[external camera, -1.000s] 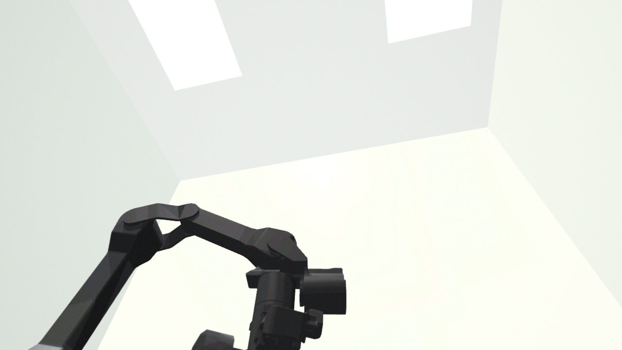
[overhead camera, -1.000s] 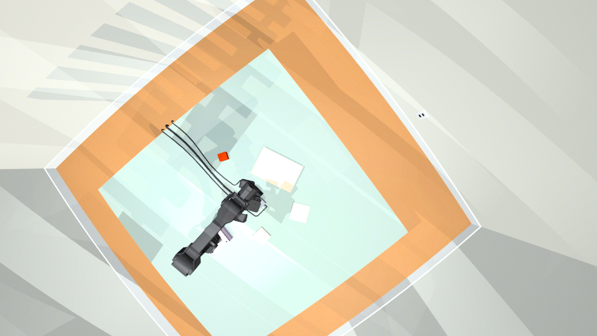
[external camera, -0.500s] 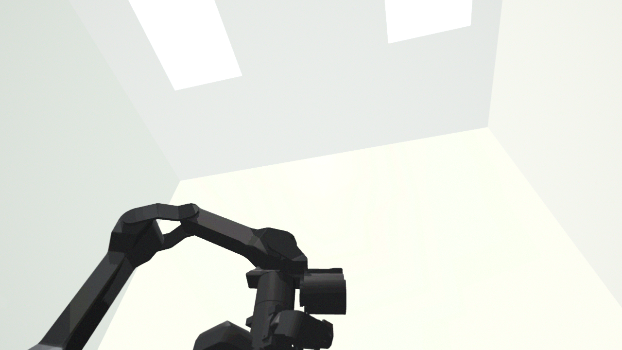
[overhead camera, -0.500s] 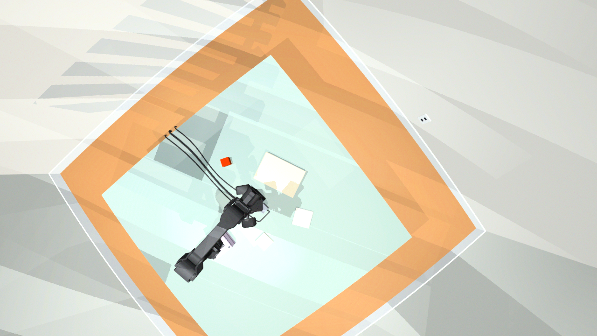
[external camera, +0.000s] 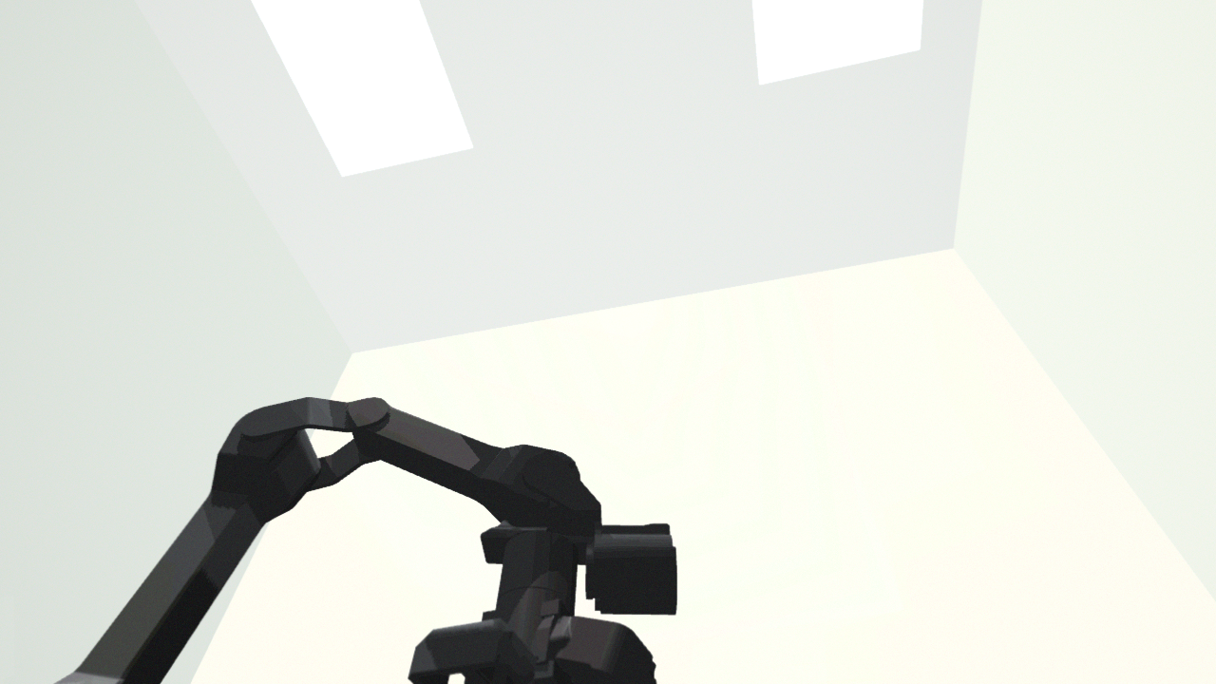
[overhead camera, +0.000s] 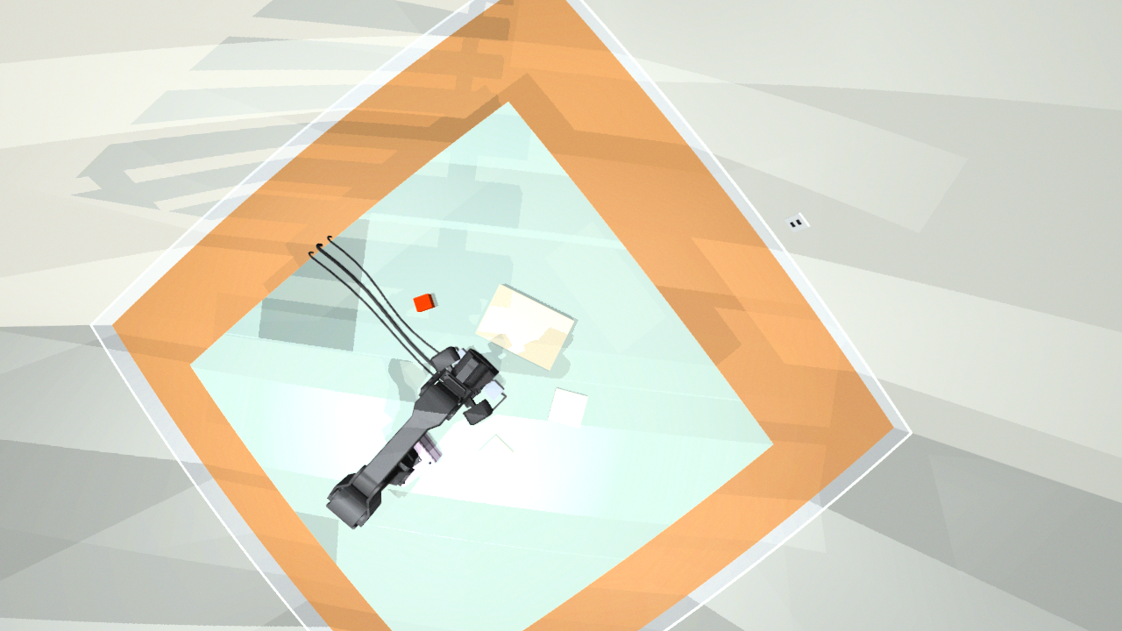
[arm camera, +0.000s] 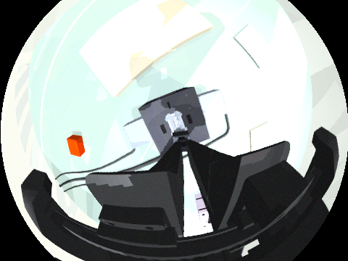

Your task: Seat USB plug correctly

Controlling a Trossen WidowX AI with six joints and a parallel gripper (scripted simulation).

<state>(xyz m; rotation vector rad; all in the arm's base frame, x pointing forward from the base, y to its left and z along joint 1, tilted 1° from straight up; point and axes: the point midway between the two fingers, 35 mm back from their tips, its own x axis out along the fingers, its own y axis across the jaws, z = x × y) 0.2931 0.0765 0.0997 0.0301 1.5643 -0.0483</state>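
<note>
My gripper tip is now 20 mm above the USB plug. Round my gripper tip: cream slab: 180 mm ahead, 30 mm to the left, 120 mm below; orange-red block: 20 mm behind, 260 mm to the left, 120 mm below; pale socket: 70 mm below.
</note>
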